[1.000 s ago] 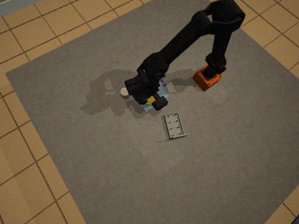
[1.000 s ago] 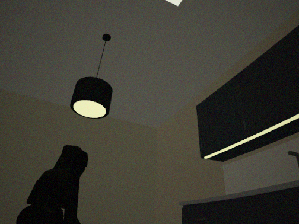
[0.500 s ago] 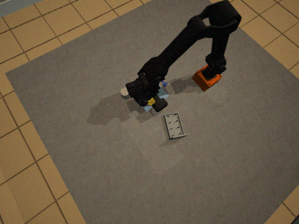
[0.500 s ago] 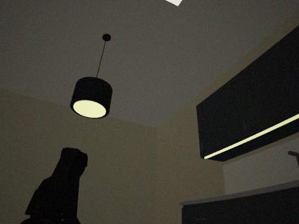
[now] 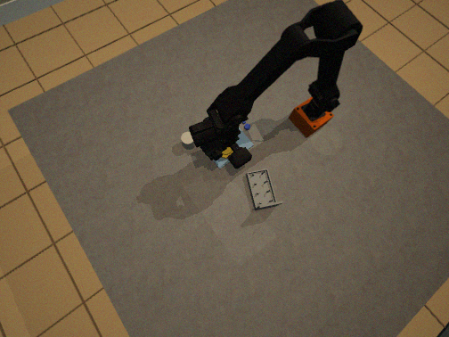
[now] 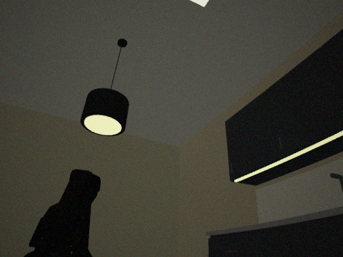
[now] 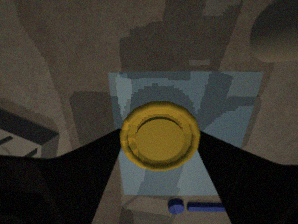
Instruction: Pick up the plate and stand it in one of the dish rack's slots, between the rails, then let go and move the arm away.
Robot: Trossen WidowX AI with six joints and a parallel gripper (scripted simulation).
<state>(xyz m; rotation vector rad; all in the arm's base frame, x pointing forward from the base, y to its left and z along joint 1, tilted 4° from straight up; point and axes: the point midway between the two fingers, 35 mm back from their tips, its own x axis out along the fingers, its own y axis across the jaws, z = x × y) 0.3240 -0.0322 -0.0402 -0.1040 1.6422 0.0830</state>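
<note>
The blue mat is 20 mm to the right of my gripper tip and 10 mm behind it. From my gripper tip the other things lie so: blue utensil: 110 mm behind, 70 mm to the right; yellow plate: 10 mm above; white cup: 100 mm ahead, 80 mm to the right, 20 mm above.
</note>
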